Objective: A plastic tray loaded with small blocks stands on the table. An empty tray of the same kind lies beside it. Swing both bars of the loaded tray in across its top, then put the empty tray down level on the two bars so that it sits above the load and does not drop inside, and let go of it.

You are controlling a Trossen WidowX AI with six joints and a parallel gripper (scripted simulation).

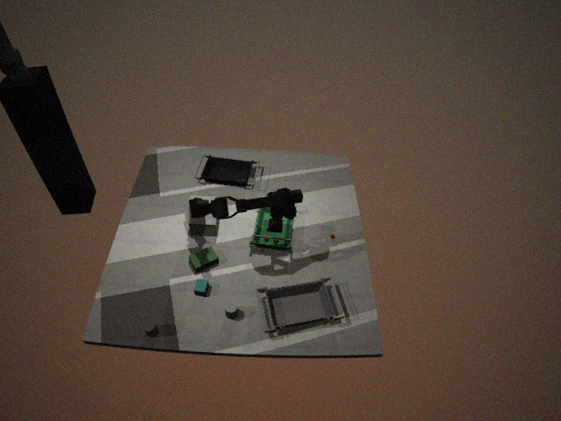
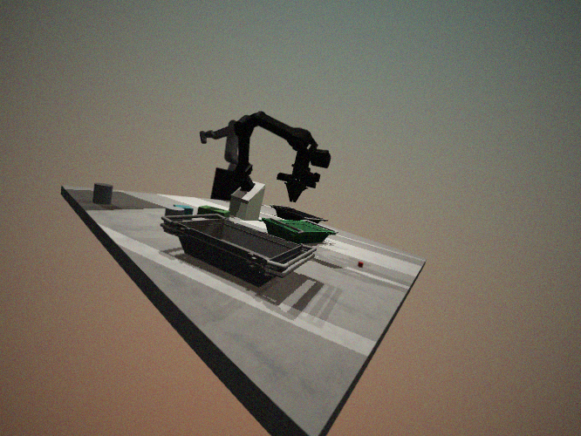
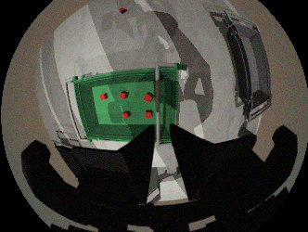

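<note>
Now: the dark tray 51 cm to the left of my gripper tip, 20 cm behind it and 12 cm below it. From my gripper tip the other things lie so: teal cube (36 cm behind, 22 cm to the right, 14 cm below); green block (35 cm behind, 14 cm below, 6 cm to the right).
</note>
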